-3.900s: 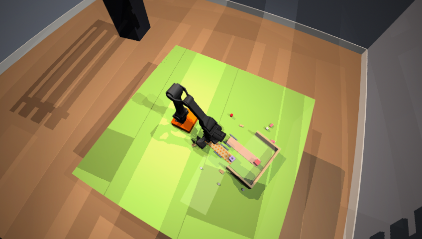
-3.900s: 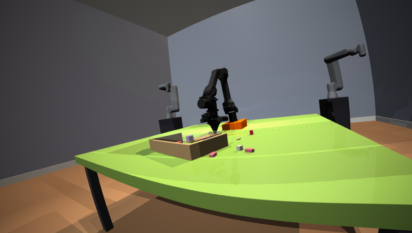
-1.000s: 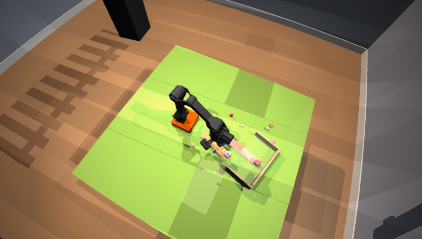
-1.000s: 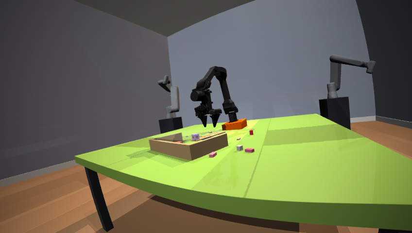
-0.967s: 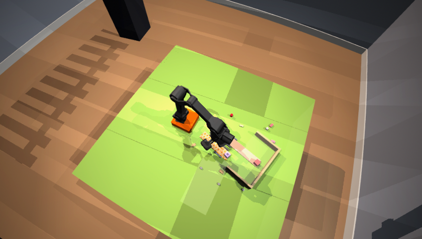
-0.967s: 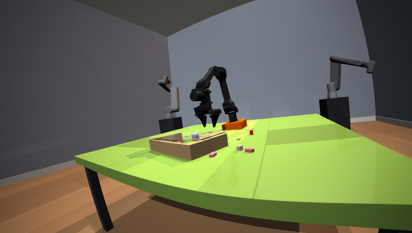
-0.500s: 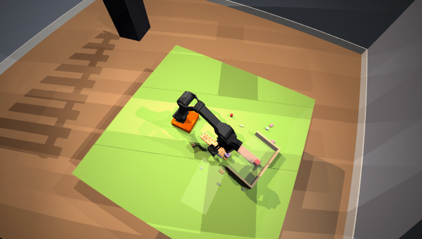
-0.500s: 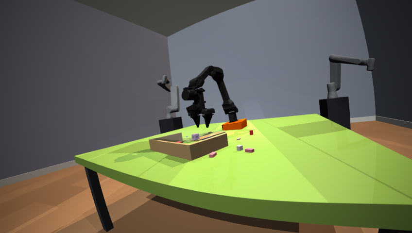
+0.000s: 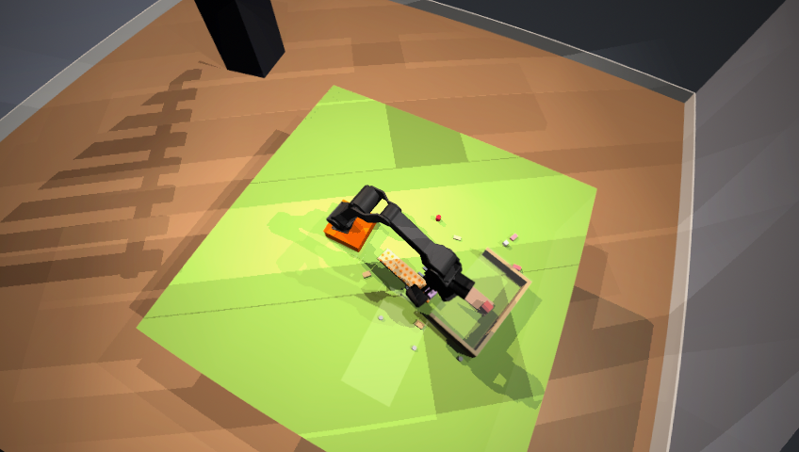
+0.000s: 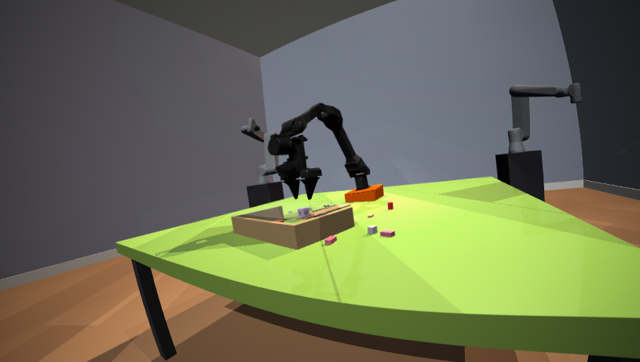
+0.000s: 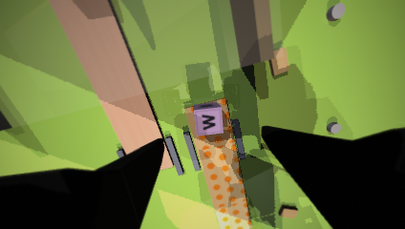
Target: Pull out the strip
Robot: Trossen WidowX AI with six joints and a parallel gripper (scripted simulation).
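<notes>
Now: gripper tip 50 mm above the purple labelled cube.
</notes>
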